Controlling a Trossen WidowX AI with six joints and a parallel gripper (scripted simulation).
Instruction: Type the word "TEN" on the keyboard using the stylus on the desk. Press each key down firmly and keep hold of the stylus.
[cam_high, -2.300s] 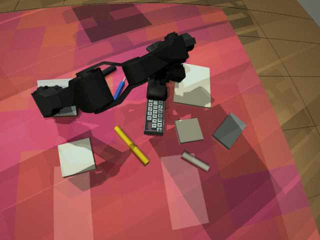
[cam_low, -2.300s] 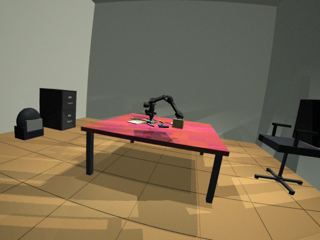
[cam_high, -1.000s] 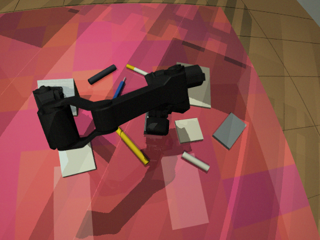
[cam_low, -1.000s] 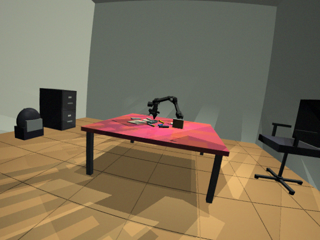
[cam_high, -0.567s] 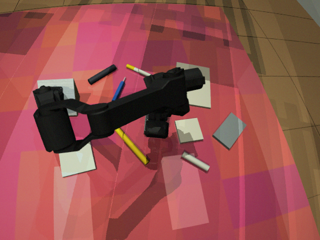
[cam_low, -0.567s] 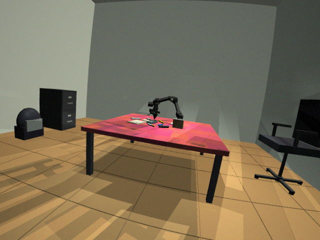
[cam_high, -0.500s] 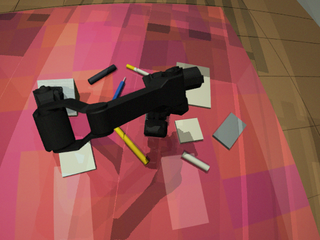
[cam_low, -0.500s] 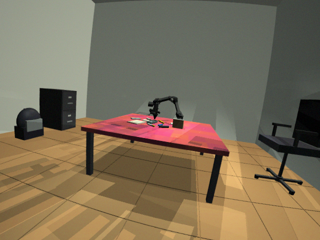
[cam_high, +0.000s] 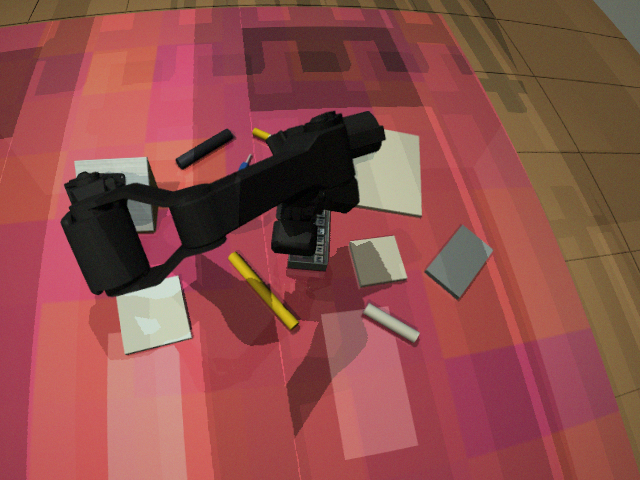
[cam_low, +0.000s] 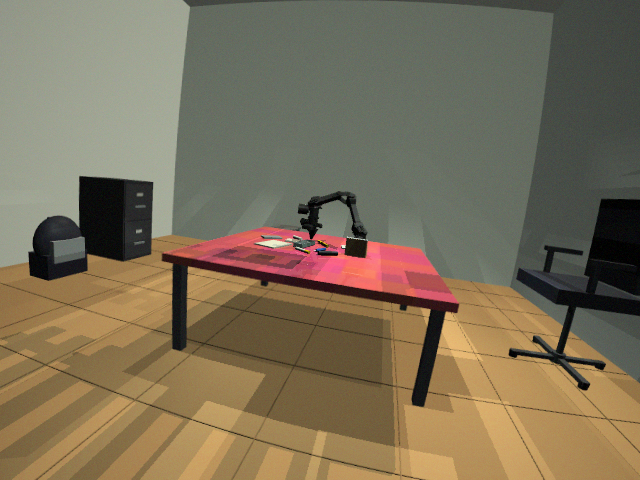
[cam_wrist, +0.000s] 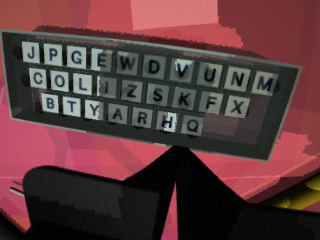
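Right now the dark blue stylus is 14 cm to the left of my gripper tip, 9 cm behind it and 3 cm below it. The rest, counted from my gripper tip: sheet (19 cm ahead, 15 cm to the left, 4 cm below); dark cylinder (19 cm to the left, 17 cm behind, 3 cm below); white-and-yellow pen (21 cm to the left, 3 cm below, 3 cm behind).
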